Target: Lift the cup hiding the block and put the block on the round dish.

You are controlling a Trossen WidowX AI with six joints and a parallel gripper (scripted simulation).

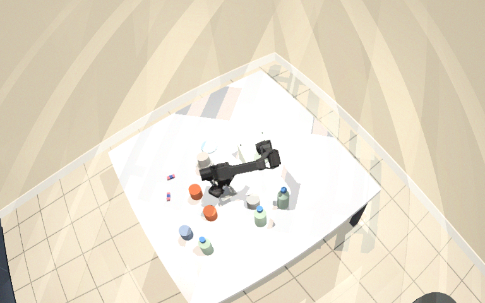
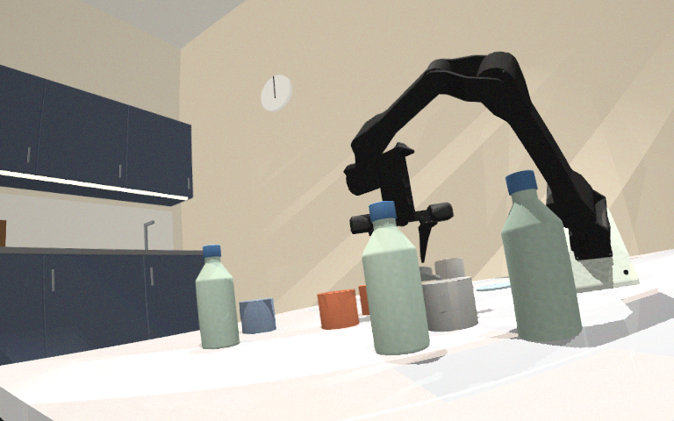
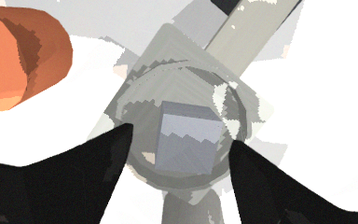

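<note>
Right now the grey block is 1 cm below my gripper tip. From my gripper tip the other things lie so: blue cup: 31 cm ahead, 11 cm to the left, 6 cm below; then balance: 12 cm to the right, 6 cm below; then grey cup: 28 cm to the right, 4 cm below.
</note>
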